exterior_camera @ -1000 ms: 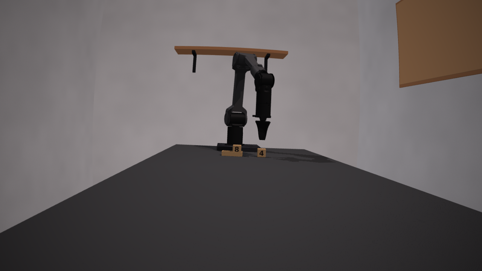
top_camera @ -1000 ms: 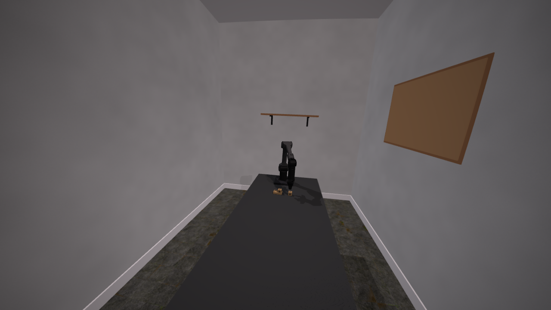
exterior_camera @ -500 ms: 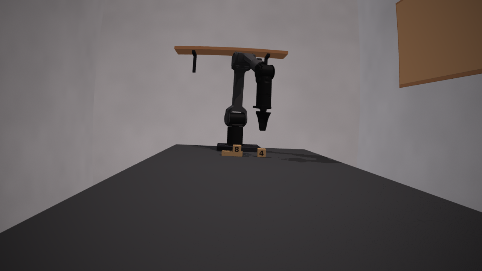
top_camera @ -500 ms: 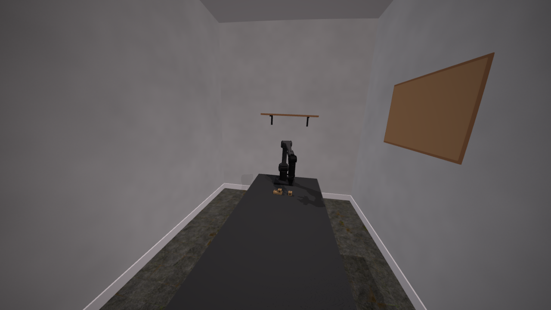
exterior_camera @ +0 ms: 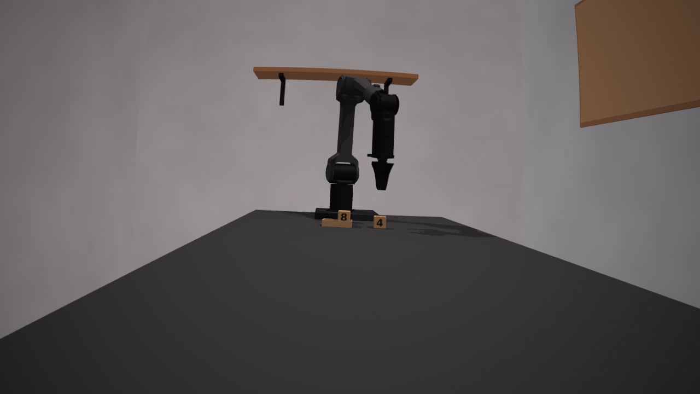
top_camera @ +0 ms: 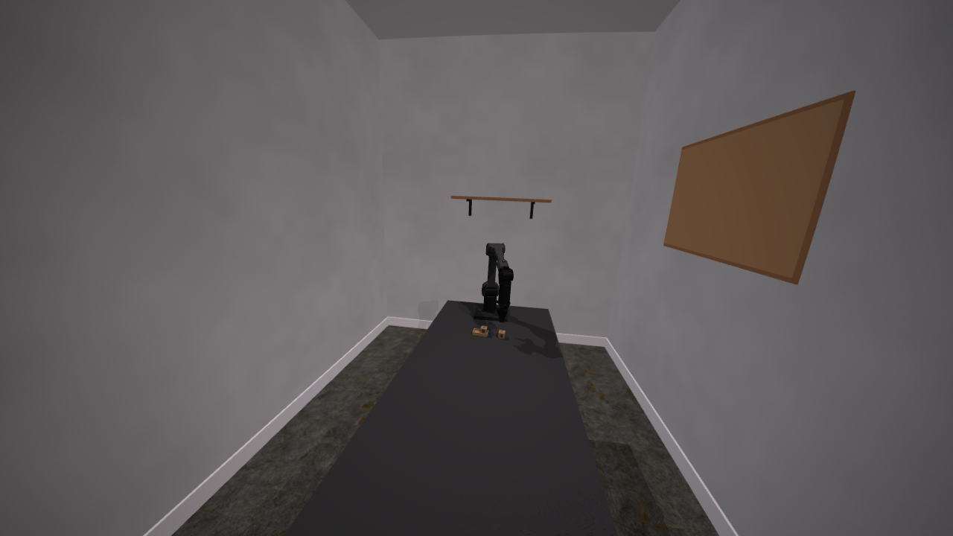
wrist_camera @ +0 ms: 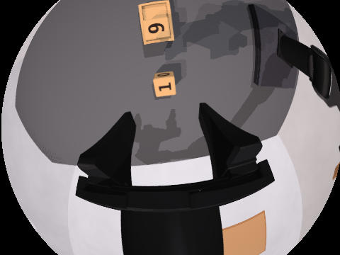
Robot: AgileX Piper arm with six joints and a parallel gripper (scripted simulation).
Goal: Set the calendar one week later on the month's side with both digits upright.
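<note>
Now: hand 10 mm short of the wooden tray, 110 mm to the left of it and 100 mm above it. From my hand the other things lie so: wooden cube (90 mm below).
</note>
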